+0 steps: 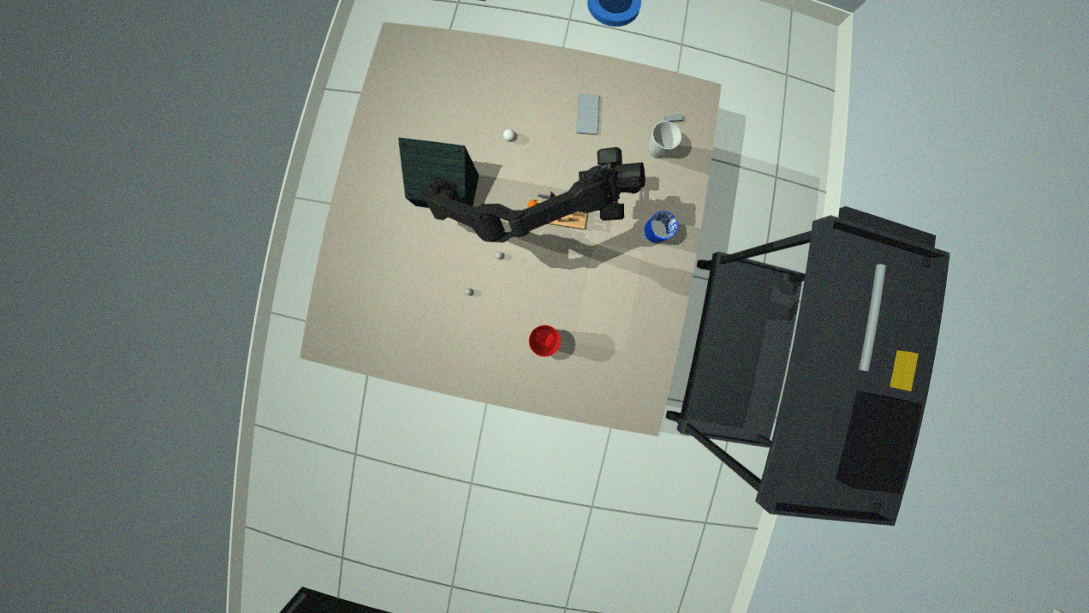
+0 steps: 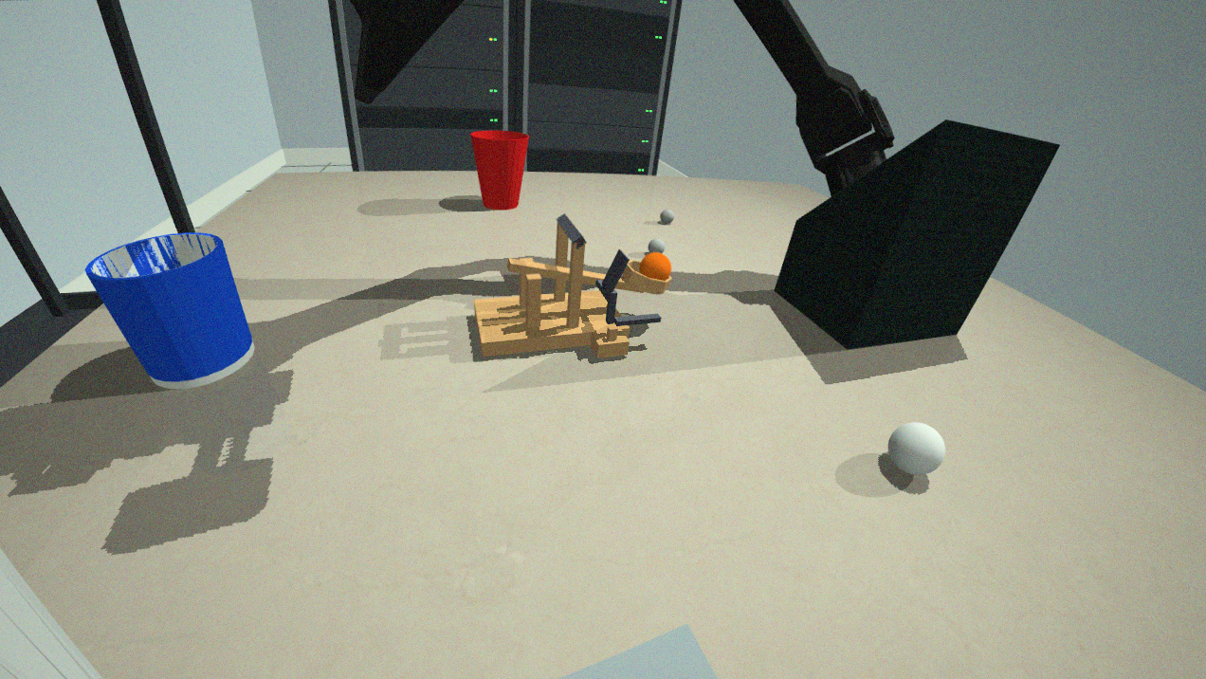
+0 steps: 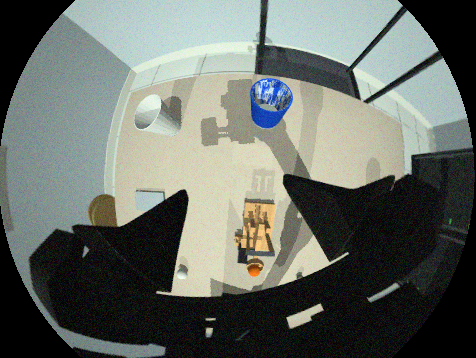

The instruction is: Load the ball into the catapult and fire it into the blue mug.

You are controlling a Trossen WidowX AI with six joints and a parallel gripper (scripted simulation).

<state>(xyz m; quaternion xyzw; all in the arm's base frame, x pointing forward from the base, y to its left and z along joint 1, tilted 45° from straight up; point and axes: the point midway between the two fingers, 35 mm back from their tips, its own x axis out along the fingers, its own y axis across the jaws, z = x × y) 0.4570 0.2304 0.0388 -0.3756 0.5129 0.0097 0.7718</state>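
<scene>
Now: gripper tip 230 mm past the orange ball, 90 mm to the left of it and 150 mm above it. Also, from my gripper tip: wooden catapult (160 mm behind, 60 mm to the right, 160 mm below); then blue mug (190 mm ahead, 20 mm to the right, 180 mm below); then white mug (100 mm ahead, 260 mm to the left, 180 mm below).
</scene>
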